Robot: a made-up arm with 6 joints. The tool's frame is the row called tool.
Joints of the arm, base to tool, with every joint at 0 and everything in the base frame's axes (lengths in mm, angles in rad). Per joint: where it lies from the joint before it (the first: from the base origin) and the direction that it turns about. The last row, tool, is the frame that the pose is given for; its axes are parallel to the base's.
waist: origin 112 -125 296.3 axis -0.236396 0.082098 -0.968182
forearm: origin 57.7 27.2 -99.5 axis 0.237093 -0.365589 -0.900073
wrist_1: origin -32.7 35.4 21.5 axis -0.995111 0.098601 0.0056
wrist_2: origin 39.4 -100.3 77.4 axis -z
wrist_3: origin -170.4 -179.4 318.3 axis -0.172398 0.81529 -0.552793
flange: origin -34 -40.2 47.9 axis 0.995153 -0.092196 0.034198
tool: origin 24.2 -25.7 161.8
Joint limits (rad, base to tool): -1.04..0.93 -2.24..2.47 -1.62..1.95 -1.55..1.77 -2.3..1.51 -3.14..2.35
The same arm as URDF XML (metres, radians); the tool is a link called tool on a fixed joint. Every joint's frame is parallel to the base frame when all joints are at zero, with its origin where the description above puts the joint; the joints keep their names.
<robot name="arm">
  <joint name="waist" type="revolute">
    <parent link="base"/>
    <child link="link1"/>
    <origin xyz="0.112 -0.125 0.2963" rpy="0 0 0"/>
    <axis xyz="-0.236396 0.082098 -0.968182"/>
    <limit lower="-1.04" upper="0.93"/>
  </joint>
  <joint name="forearm" type="revolute">
    <parent link="link1"/>
    <child link="link2"/>
    <origin xyz="0.0577 0.0272 -0.0995" rpy="0 0 0"/>
    <axis xyz="0.237093 -0.365589 -0.900073"/>
    <limit lower="-2.24" upper="2.47"/>
  </joint>
  <joint name="wrist_1" type="revolute">
    <parent link="link2"/>
    <child link="link3"/>
    <origin xyz="-0.0327 0.0354 0.0215" rpy="0 0 0"/>
    <axis xyz="-0.995111 0.098601 0.0056"/>
    <limit lower="-1.62" upper="1.95"/>
  </joint>
  <joint name="wrist_2" type="revolute">
    <parent link="link3"/>
    <child link="link4"/>
    <origin xyz="0.0394 -0.1003 0.0774" rpy="0 0 0"/>
    <axis xyz="0 0 -1"/>
    <limit lower="-1.55" upper="1.77"/>
  </joint>
  <joint name="wrist_3" type="revolute">
    <parent link="link4"/>
    <child link="link5"/>
    <origin xyz="-0.1704 -0.1794 0.3183" rpy="0 0 0"/>
    <axis xyz="-0.172398 0.81529 -0.552793"/>
    <limit lower="-2.3" upper="1.51"/>
  </joint>
  <joint name="flange" type="revolute">
    <parent link="link5"/>
    <child link="link6"/>
    <origin xyz="-0.034 -0.0402 0.0479" rpy="0 0 0"/>
    <axis xyz="0.995153 -0.092196 0.034198"/>
    <limit lower="-3.14" upper="2.35"/>
  </joint>
  <joint name="tool_fixed" type="fixed">
    <parent link="link6"/>
    <child link="tool"/>
    <origin xyz="0.0242 -0.0257 0.1618" rpy="0 0 0"/>
  </joint>
  <link name="base"/>
  <link name="link1"/>
  <link name="link2"/>
  <link name="link3"/>
  <link name="link4"/>
  <link name="link5"/>
  <link name="link6"/>
  <link name="tool"/>
</robot>

